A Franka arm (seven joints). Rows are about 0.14 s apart.
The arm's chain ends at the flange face. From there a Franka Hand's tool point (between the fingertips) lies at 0.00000 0.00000 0.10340 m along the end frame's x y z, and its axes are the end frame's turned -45 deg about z.
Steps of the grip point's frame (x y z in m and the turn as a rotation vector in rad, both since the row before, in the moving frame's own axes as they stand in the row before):
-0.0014 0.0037 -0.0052 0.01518 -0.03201 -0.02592
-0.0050 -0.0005 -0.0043 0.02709 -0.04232 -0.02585
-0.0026 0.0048 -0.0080 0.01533 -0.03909 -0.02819
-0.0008 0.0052 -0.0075 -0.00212 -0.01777 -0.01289
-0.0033 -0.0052 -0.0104 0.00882 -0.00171 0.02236
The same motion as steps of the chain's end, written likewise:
0.0051 0.0023 -0.0051 -0.01190 -0.03337 -0.02592
0.0012 0.0020 -0.0042 -0.01077 -0.04908 -0.02585
0.0055 0.0034 -0.0079 -0.01680 -0.03848 -0.02819
0.0042 0.0028 -0.0075 -0.01406 -0.01107 -0.01289
-0.0052 -0.0008 -0.0104 0.00503 -0.00745 0.02236

